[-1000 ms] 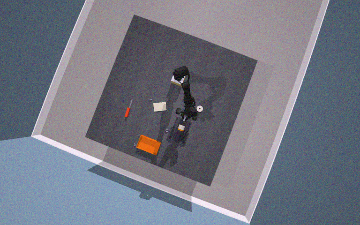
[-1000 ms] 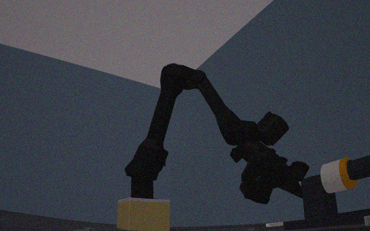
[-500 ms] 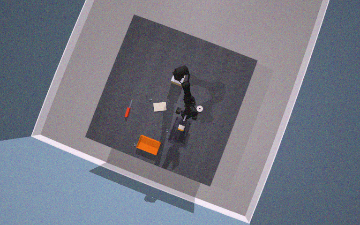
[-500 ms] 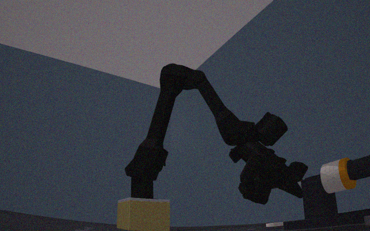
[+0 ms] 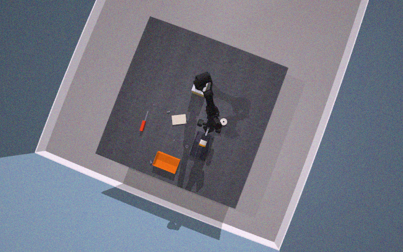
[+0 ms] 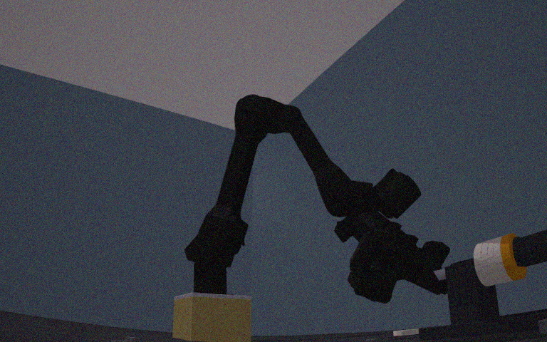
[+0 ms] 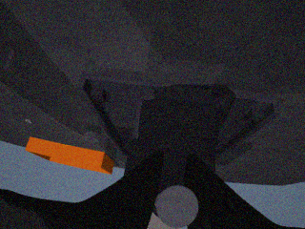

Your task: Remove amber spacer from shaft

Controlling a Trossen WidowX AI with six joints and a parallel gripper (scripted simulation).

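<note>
Now: gripper tip 70 mm short of the pale grey shaft, 10 mm to the left of it and 20 mm below it. From my gripper tip the other things lie so: dark support block 130 mm ahead, 10 mm to the right, 10 mm below; then white ring 130 mm behind, 120 mm to the left, 50 mm below; then amber spacer 100 mm ahead, 10 mm to the right, 20 mm above.
</note>
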